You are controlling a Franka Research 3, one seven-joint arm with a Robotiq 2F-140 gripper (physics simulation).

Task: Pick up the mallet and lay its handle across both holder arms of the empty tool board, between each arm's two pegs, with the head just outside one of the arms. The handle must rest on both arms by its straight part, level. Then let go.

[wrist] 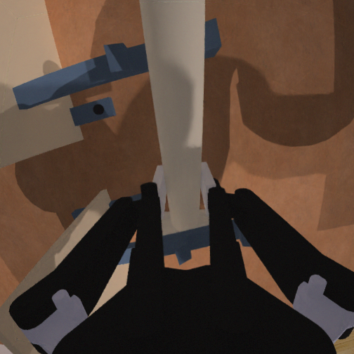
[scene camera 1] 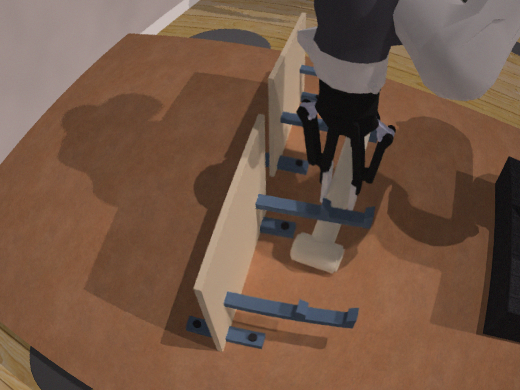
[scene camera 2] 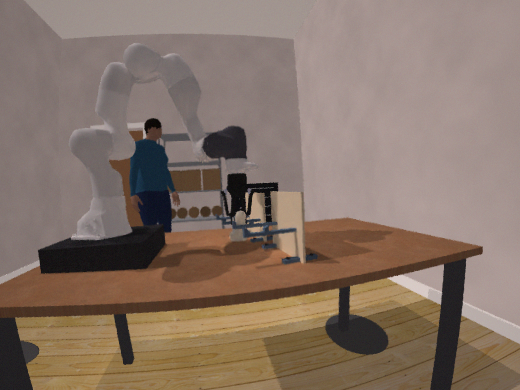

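The pale mallet (scene camera 1: 320, 254) (scene camera 2: 240, 218) (wrist: 177, 100) is tilted: its head is low at the table and its handle slopes up away from it. The handle passes below the inner blue arm (scene camera 1: 295, 206) (wrist: 195, 240) of the tool board nearer scene camera 1 (scene camera 1: 240, 215) and over the inner arm (scene camera 1: 295, 119) (wrist: 75, 82) of the other board (scene camera 1: 285, 95) (scene camera 2: 290, 220), between that arm's pegs. My gripper (scene camera 1: 341, 196) (wrist: 182, 175) points down, its fingertips shut on the handle. The nearer board's outer arm (scene camera 1: 270, 307) carries nothing.
Both boards stand upright in line on the brown table (scene camera 1: 130, 215) (scene camera 2: 200, 270), with blue feet (scene camera 1: 245, 337) at their bases. The black robot base (scene camera 1: 505, 260) (scene camera 2: 100, 255) is on the other side of the mallet from the boards. A person (scene camera 2: 150, 165) stands beyond the table.
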